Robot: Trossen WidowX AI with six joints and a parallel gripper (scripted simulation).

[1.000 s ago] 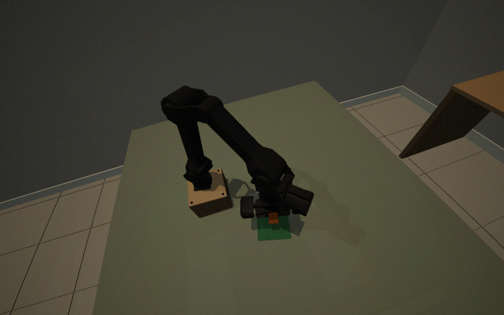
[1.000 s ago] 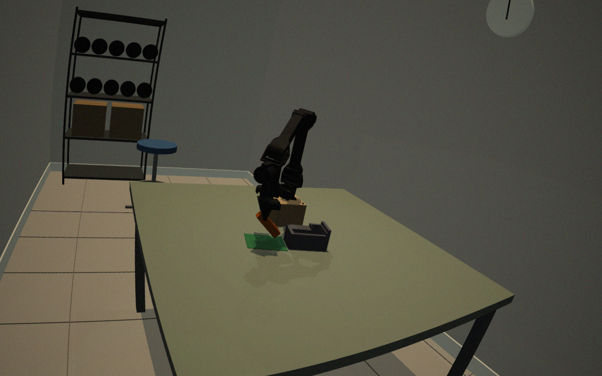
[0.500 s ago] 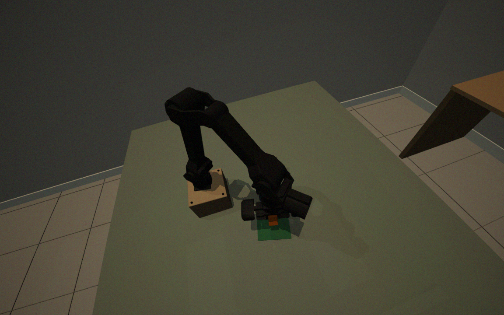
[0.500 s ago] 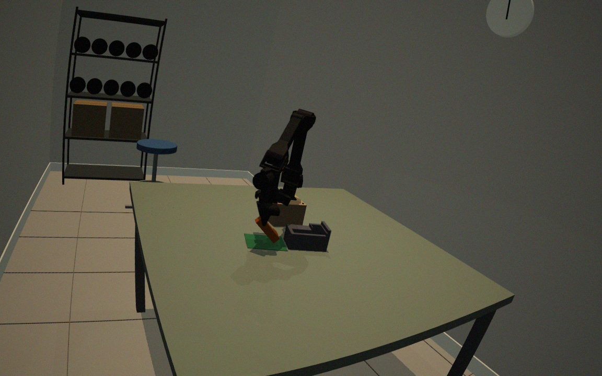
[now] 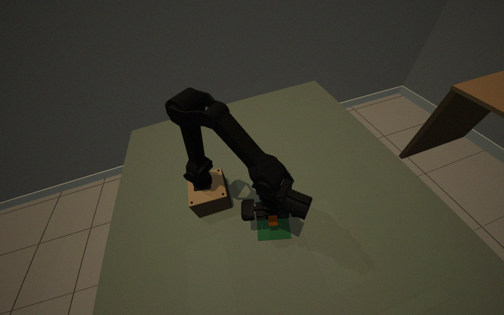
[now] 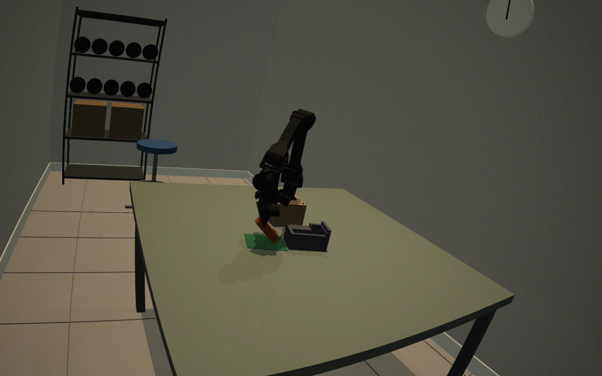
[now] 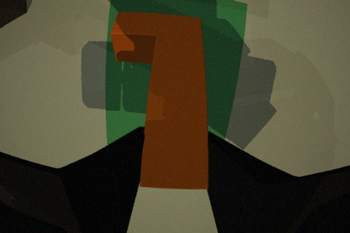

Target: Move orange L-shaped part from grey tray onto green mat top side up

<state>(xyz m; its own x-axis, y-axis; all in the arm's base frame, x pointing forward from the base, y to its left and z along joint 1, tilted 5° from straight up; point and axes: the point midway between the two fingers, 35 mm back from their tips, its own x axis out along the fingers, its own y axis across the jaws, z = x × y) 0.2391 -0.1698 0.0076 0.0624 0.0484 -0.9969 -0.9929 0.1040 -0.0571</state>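
The orange L-shaped part lies 10 mm behind my gripper tip, 30 mm to the left of it and 30 mm below it. From my gripper tip the other things lie so: green mat (20 mm to the left, 90 mm below).
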